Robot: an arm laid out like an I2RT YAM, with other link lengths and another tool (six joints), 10 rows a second.
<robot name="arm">
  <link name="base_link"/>
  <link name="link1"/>
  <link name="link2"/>
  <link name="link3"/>
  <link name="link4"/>
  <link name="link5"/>
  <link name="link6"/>
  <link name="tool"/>
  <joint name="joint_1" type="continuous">
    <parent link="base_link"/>
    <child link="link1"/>
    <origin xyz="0 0 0.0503"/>
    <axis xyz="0 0 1"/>
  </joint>
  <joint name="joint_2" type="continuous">
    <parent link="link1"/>
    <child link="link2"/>
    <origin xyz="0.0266 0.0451 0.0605"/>
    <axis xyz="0 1 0"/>
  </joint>
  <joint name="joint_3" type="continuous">
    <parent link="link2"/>
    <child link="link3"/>
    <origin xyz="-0.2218 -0.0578 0"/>
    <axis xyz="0 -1 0"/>
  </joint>
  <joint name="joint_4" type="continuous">
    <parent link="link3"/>
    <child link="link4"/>
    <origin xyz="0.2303 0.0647 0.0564"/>
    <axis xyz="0 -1 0"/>
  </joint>
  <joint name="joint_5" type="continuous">
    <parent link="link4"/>
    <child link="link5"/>
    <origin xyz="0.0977 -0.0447 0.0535"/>
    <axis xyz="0 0 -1"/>
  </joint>
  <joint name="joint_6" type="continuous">
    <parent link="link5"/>
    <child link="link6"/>
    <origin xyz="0.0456 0 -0.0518"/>
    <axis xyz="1 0 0"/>
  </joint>
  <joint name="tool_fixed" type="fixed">
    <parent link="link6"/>
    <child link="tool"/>
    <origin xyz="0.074 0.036 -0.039" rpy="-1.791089 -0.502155 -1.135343"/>
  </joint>
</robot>
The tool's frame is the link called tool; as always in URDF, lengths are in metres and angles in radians. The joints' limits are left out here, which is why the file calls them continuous.
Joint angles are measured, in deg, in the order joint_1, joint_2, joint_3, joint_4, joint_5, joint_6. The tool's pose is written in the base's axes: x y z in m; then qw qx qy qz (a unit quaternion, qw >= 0). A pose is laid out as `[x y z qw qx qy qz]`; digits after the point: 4 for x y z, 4 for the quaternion.
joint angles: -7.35, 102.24, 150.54, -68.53, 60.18, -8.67
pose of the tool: [0.3285 -0.1247 0.4341 0.0873 0.5908 -0.6202 0.5087]
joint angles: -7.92, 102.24, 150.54, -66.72, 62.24, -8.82
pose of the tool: [0.3268 -0.1310 0.4401 0.0948 0.5694 -0.6297 0.5199]
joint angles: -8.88, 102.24, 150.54, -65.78, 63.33, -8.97
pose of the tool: [0.3241 -0.1380 0.4432 0.1022 0.5546 -0.6377 0.5246]
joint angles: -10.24, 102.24, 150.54, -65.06, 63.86, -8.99
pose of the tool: [0.3209 -0.1465 0.4454 0.1084 0.5409 -0.6459 0.5277]
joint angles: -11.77, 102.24, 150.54, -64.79, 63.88, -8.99
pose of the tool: [0.3172 -0.1551 0.4461 0.1143 0.5308 -0.6532 0.5277]
